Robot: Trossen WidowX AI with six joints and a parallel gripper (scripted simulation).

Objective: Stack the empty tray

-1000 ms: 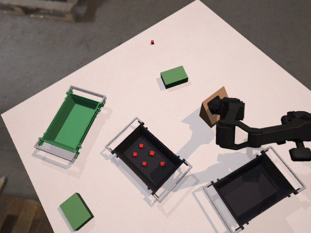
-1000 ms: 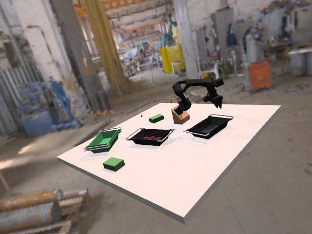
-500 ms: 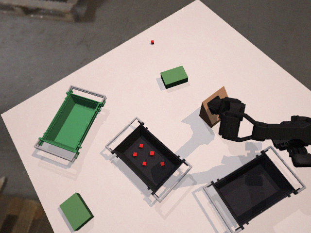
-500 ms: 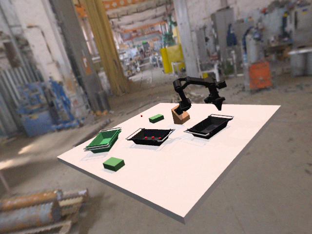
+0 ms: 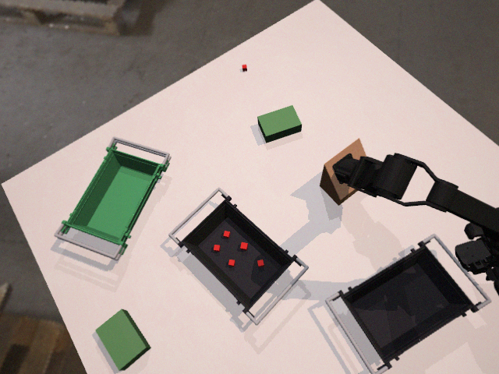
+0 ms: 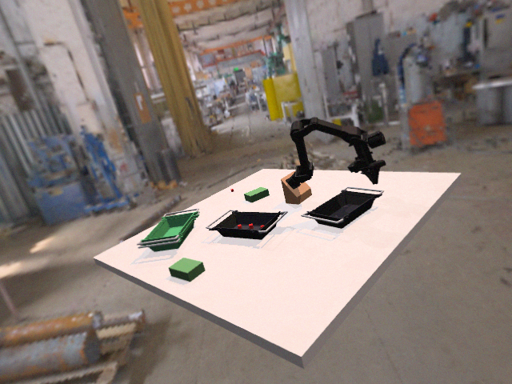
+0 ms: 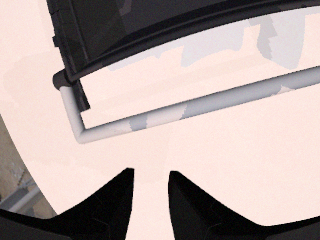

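Right now my gripper tip is 18 cm short of the black tray, 7 cm to the left of it and 4 cm above it.
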